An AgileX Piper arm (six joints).
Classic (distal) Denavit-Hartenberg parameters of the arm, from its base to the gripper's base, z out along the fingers. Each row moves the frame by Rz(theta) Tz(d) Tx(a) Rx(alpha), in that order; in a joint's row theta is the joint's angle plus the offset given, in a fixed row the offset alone. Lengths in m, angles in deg.
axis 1: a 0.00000, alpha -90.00, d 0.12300, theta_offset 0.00
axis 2: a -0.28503, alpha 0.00, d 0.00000, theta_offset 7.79
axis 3: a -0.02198, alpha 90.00, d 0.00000, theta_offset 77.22
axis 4: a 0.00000, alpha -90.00, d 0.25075, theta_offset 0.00
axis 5: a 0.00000, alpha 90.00, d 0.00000, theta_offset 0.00
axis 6: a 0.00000, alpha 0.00, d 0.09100, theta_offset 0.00
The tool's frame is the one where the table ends.
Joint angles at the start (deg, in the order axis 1, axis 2, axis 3, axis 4, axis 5, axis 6):
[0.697 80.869 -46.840 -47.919 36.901 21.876]
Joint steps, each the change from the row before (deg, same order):
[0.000 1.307 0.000 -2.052 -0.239 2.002]
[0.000 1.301 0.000 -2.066 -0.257 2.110]
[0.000 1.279 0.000 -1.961 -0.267 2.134]
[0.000 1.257 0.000 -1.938 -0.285 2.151]
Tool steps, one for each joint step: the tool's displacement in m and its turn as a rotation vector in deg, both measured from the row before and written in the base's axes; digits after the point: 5 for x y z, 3 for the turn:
[0.00361 -0.00101 -0.00484 -0.693 0.238 -0.305]
[0.00356 -0.00093 -0.00488 -0.624 0.156 -0.316]
[0.00342 -0.00079 -0.00492 -0.496 0.104 -0.333]
[0.00332 -0.00070 -0.00491 -0.437 0.053 -0.301]

